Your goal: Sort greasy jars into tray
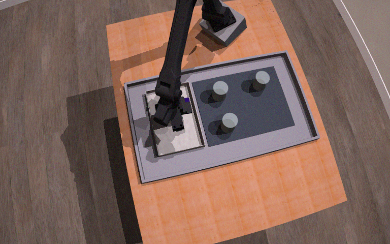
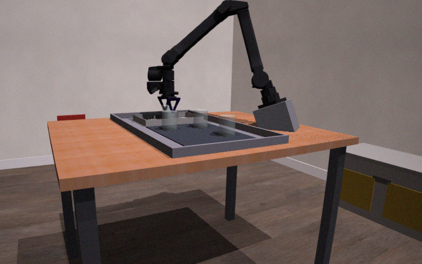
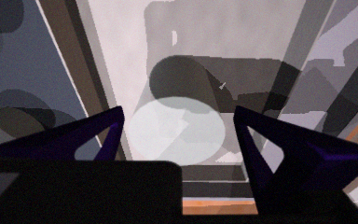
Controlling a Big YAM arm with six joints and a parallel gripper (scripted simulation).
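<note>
The pale tray is 50 mm below my hand. The rest, counted from my hand: dark drying mat: 310 mm to the left, 70 mm ahead, 60 mm below; then rimmed steel top: 200 mm to the left, 60 mm below, 60 mm ahead.
</note>
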